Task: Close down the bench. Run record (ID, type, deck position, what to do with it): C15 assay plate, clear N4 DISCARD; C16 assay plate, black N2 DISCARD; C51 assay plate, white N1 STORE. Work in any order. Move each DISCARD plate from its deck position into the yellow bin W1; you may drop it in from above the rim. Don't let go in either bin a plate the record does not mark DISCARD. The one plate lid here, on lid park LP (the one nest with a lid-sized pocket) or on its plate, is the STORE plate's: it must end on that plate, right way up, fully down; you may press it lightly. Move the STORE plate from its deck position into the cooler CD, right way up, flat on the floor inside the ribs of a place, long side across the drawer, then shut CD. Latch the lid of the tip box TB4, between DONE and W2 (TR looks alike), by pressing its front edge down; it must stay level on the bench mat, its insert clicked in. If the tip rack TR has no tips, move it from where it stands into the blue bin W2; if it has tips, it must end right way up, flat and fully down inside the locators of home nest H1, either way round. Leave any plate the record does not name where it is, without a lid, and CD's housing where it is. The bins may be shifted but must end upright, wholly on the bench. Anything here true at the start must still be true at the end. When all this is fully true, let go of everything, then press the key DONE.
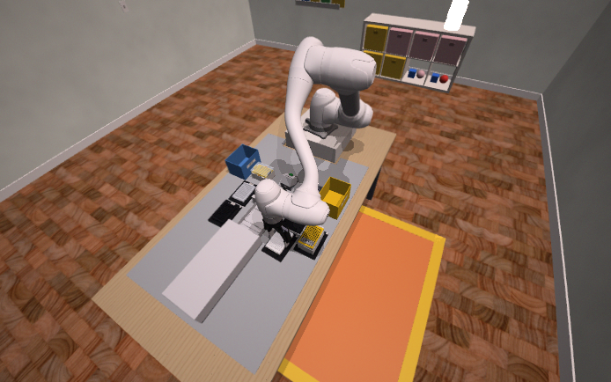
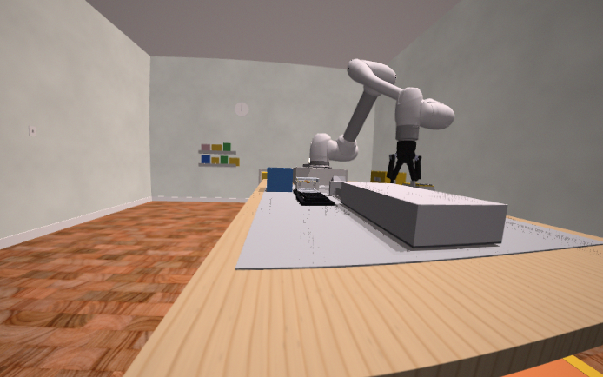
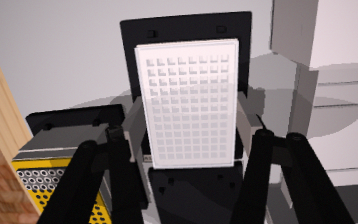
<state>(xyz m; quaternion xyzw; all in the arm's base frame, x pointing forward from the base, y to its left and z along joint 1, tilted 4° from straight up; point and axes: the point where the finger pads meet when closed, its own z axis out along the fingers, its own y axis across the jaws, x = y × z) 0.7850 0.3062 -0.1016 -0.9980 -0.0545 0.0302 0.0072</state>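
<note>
Now: hand 180 mm to the left of the cooler drawer and 30 mm above it. Round my hand: yellow tip rack: 120 mm to the left, 110 mm behind; then plate lid: 20 mm below; then white plate: 20 mm below.
</note>
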